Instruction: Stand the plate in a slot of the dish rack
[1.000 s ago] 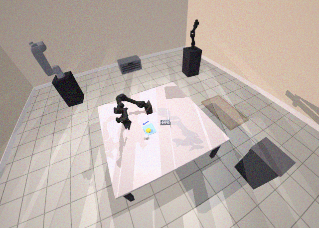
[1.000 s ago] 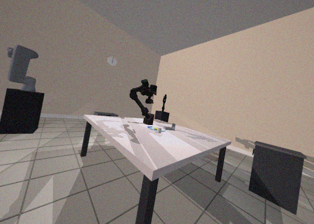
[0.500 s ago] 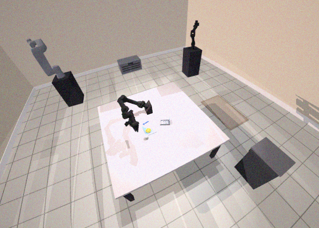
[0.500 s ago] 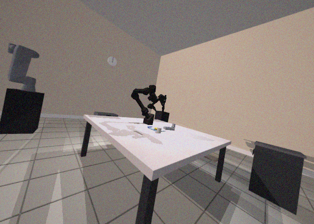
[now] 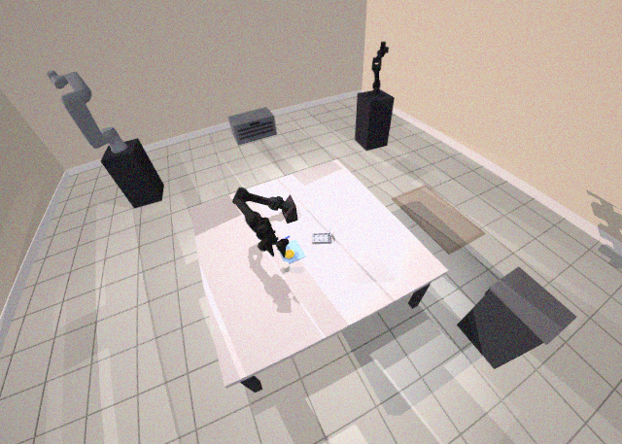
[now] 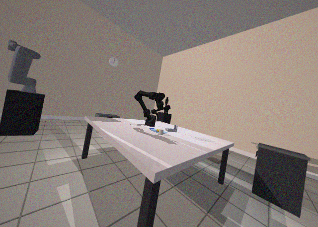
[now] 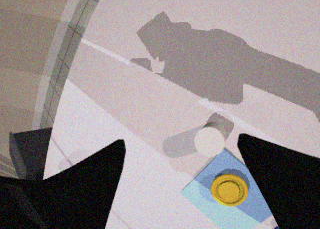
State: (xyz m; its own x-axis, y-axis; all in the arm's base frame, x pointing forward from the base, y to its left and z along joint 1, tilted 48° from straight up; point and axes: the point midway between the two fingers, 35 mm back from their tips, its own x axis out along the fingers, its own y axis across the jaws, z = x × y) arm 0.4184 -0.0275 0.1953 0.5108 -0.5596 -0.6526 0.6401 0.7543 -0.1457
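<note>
The yellow plate is 15 cm below my gripper tip, 11 cm behind it and 7 cm to the left of it. Also, from my gripper tip: blue mat 16 cm below, 13 cm behind, 9 cm to the left; blue spoon 24 cm behind, 16 cm below, 7 cm to the left; white cup 14 cm below, 2 cm to the left, 2 cm behind.
</note>
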